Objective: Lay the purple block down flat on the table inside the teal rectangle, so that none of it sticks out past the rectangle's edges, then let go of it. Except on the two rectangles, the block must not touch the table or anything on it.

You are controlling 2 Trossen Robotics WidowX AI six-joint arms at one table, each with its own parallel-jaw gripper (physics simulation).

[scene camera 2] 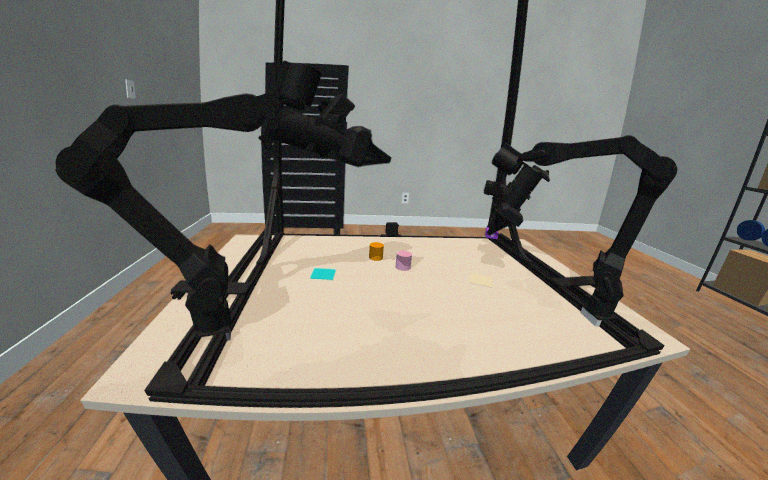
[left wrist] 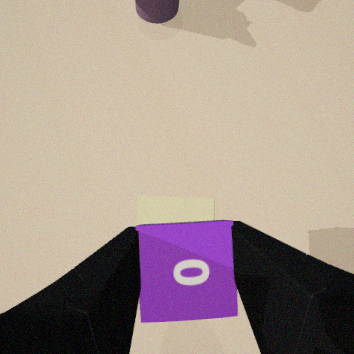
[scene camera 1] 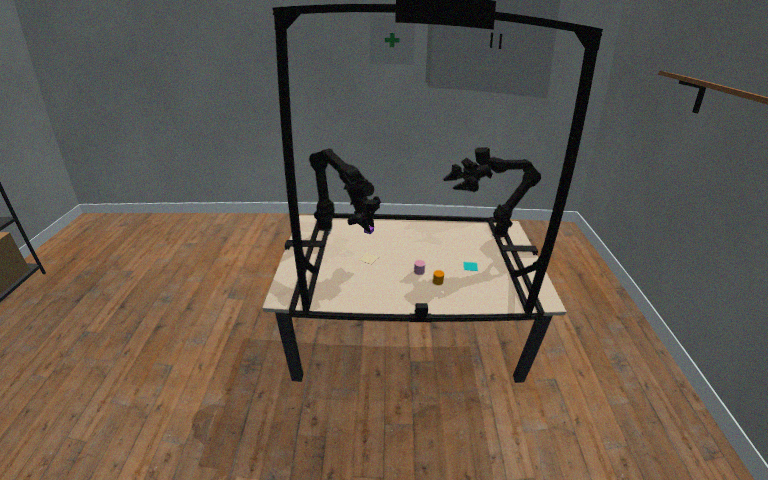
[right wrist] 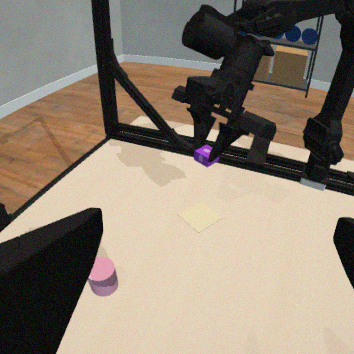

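Pixels of known places: left gripper, fingertip midpoint: [scene camera 2: 487, 232] [left wrist: 183, 235] [scene camera 1: 371, 230] [right wrist: 202, 156]; right gripper, fingertip midpoint: [scene camera 2: 379, 158] [scene camera 1: 448, 184] [right wrist: 222, 225]; left arm's base, origin of the base link: [scene camera 2: 599, 312] [scene camera 1: 324, 227] [right wrist: 314, 174]; right arm's base, origin of the base link: [scene camera 2: 212, 325] [scene camera 1: 500, 233].
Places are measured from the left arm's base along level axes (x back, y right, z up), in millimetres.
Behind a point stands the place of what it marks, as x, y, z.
Observation:
The purple block [scene camera 1: 369, 229] [scene camera 2: 491, 233] [left wrist: 187, 280] {-253, 206, 138} [right wrist: 206, 156] {-273, 200, 137} has a white "0" on the face seen in the left wrist view. My left gripper [left wrist: 183, 235] {-266, 210, 129} [right wrist: 202, 156] {-266, 210, 129} is shut on it and holds it above the table, clear of the pale yellow rectangle [scene camera 1: 370, 259] {-263, 217, -18} [scene camera 2: 481, 280] {-257, 204, -18} [left wrist: 175, 207] {-278, 219, -18} [right wrist: 200, 216] {-258, 206, -18}. The teal rectangle [scene camera 1: 470, 266] {-712, 215, -18} [scene camera 2: 322, 273] {-716, 215, -18} lies flat, on the right in scene camera 1 and on the left in scene camera 2. My right gripper [scene camera 1: 459, 178] {-582, 79, 312} [right wrist: 222, 225] {-582, 79, 312} is open and empty, high above the table.
A pink cylinder [scene camera 1: 419, 267] {-482, 302, 20} [scene camera 2: 403, 260] {-487, 256, 14} [left wrist: 157, 10] {-461, 272, 1} [right wrist: 103, 276] {-492, 263, 27} and an orange cylinder [scene camera 1: 438, 277] {-561, 363, 22} [scene camera 2: 376, 251] {-564, 319, 12} stand between the two rectangles. The orange one is close to the pink one. A black frame [scene camera 1: 569, 152] {-916, 509, 642} [scene camera 2: 396, 394] {-545, -201, 1} runs round the table [scene camera 1: 390, 300] {-378, 480, -19} and rises above it.

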